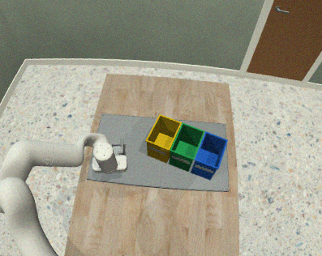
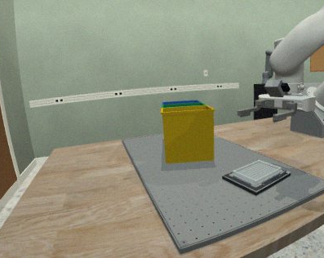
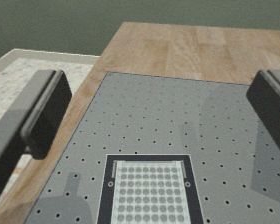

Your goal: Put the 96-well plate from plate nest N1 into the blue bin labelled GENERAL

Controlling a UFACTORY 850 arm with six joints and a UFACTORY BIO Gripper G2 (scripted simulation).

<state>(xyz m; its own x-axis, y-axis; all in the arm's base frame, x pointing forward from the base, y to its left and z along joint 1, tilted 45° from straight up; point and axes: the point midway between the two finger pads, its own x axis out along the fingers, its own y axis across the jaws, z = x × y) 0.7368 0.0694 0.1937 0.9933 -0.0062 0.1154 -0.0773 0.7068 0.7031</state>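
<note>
Right now the clear 96-well plate is 16 cm below my hand. The rest, counted from my hand: yellow bin (7 cm ahead, 27 cm to the right, 9 cm below); then black plate nest (17 cm below); then green bin (2 cm ahead, 39 cm to the right, 9 cm below).
</note>
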